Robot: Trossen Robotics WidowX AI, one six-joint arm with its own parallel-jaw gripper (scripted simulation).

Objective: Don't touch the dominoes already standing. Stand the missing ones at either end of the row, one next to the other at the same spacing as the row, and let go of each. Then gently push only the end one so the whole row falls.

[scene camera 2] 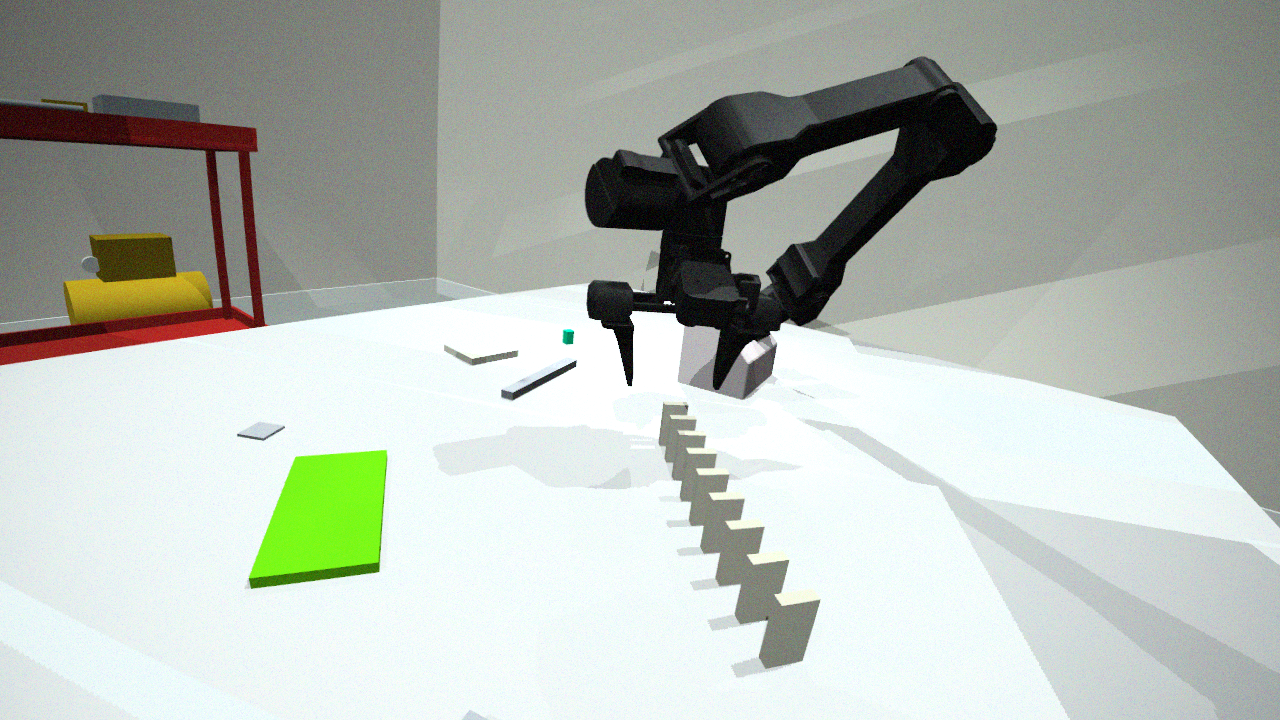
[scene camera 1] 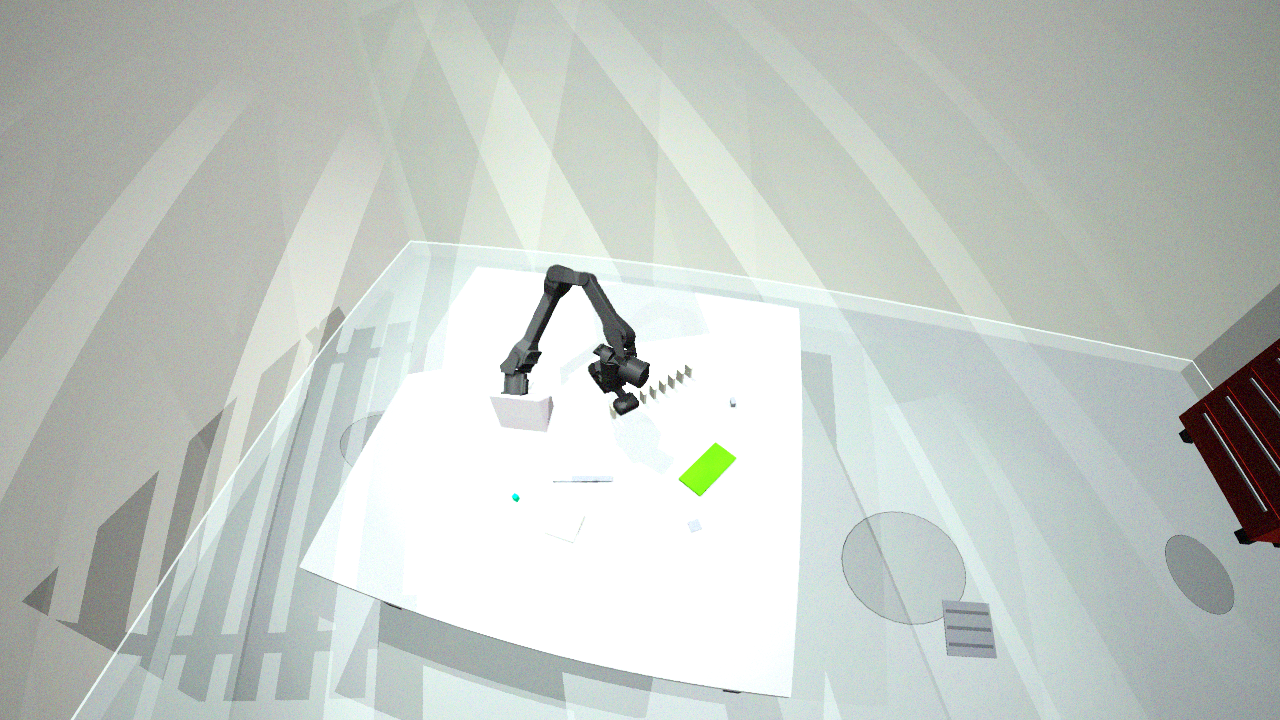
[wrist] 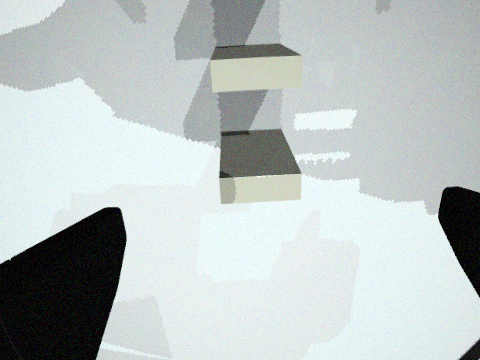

Labels:
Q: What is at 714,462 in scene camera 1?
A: A green slab.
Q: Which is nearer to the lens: the green slab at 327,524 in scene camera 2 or the flat cream tile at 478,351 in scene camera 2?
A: The green slab.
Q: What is my gripper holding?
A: Nothing.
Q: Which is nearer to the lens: the green slab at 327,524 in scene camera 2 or the grey bar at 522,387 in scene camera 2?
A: The green slab.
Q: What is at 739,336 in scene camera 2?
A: My gripper.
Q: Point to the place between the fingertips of my gripper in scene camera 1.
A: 613,404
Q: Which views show the green slab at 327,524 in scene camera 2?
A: Scene camera 2 and scene camera 1 only.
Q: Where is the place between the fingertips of my gripper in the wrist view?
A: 287,213

